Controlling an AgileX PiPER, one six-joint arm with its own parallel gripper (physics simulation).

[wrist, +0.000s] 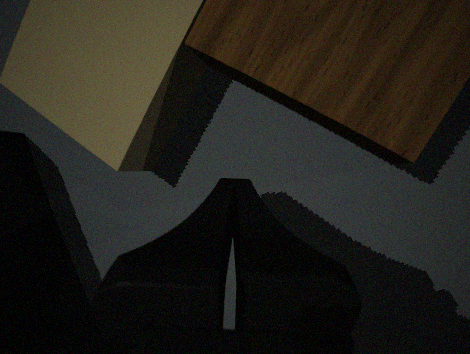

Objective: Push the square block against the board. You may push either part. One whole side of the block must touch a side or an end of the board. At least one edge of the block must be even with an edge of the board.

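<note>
The square block has a dark wood grain and lies at the upper right of the wrist view. The cream board lies at the upper left and looks taller. The block's left side runs along the board's right long side, with a thin dark line between them; I cannot tell if they touch. The board's near end sticks out well past the block's near edge, so these edges are not even. The far ends are out of view. My gripper is shut and empty, below and between the two parts, apart from both.
A large black shape fills the lower left; I cannot tell what it is. The gripper's shadow falls on the grey table to the right of the fingers. The block and the board also cast dark shadows on their right sides.
</note>
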